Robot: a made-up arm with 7 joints.
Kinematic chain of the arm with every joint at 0, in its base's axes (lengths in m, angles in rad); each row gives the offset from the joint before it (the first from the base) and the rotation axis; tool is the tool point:
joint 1: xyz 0 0 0 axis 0 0.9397 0.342
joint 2: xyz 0 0 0 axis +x
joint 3: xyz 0 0 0 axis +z
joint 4: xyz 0.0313 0 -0.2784 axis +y
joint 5: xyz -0.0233 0 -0.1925 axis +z
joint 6: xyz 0 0 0 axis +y
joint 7: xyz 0 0 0 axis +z
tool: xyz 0 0 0
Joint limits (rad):
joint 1: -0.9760..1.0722
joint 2: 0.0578..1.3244
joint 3: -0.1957..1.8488
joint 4: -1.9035..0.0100
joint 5: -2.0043..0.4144
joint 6: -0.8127..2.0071
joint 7: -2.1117..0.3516
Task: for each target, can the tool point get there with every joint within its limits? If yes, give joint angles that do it. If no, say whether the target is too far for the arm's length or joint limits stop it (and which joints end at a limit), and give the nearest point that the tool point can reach.
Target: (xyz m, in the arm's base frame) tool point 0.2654 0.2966 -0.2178
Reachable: yes | joints -0.5962 0.4790 1.2632 -0.8306 -0.0525 0.0619 -0.6379
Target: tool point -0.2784 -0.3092 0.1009
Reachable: no: joint limits stop it (at a limit: joint 1, joint 2, joint 3, joint 4) | nearest point -0.3982 -0.0482 -0.2463 | short by 0.451 m
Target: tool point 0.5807 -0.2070 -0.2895
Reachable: no: too far | nearest point 0.4154 -0.0867 -0.2025 | short by 0.222 m
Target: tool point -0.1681 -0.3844 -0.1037
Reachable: no: joint limits stop it (at a limit: joint 1, joint 2, joint 3, joint 4) | nearest point -0.3928 -0.0526 -0.2540 | short by 0.428 m
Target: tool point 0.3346 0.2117 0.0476
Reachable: yes | joints -0.7936 0.9572 0.1351 -1.3971 0.0302 1.3653 -1.1575
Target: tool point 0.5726 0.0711 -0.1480
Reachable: no: too far | nearest point 0.4409 0.0633 -0.1364 | short by 0.132 m
